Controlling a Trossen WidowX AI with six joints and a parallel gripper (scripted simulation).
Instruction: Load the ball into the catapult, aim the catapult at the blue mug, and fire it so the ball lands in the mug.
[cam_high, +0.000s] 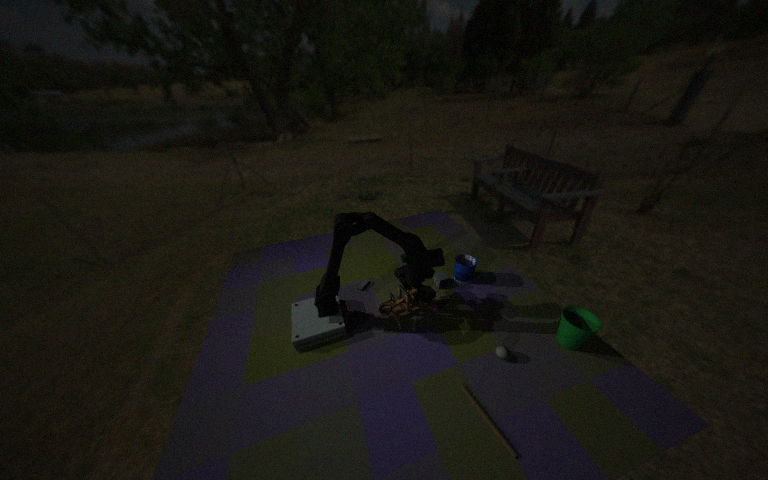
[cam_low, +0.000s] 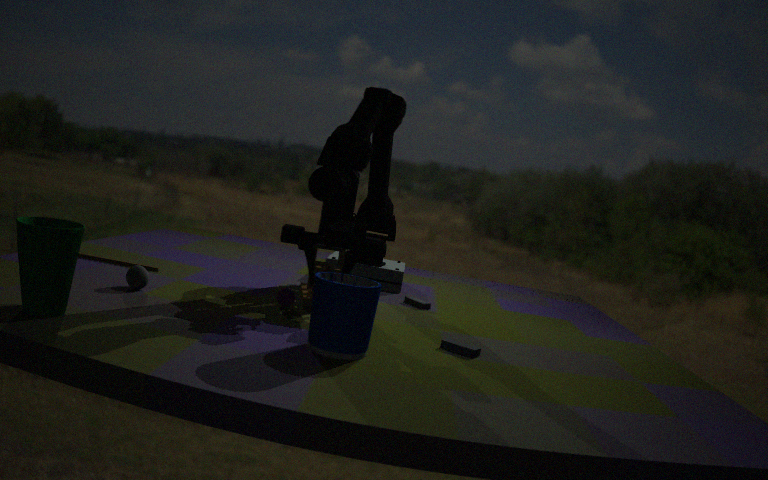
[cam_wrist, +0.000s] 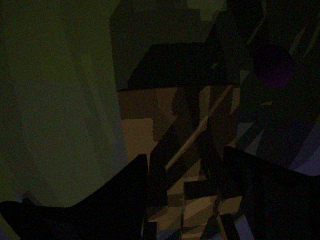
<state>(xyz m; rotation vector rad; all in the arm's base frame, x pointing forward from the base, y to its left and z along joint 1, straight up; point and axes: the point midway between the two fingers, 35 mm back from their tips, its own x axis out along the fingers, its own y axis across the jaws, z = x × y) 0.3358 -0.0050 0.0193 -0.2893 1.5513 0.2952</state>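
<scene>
Now: gripper tip 8 cm short of the purple ball, 5 cm to the left of it and 2 cm above it. Also, from my gripper tip: wooden catapult 7 cm behind, 2 cm above, 1 cm to the right; blue mug 26 cm ahead, 10 cm to the left; grey block 15 cm ahead, 8 cm to the left, 1 cm below.
</scene>
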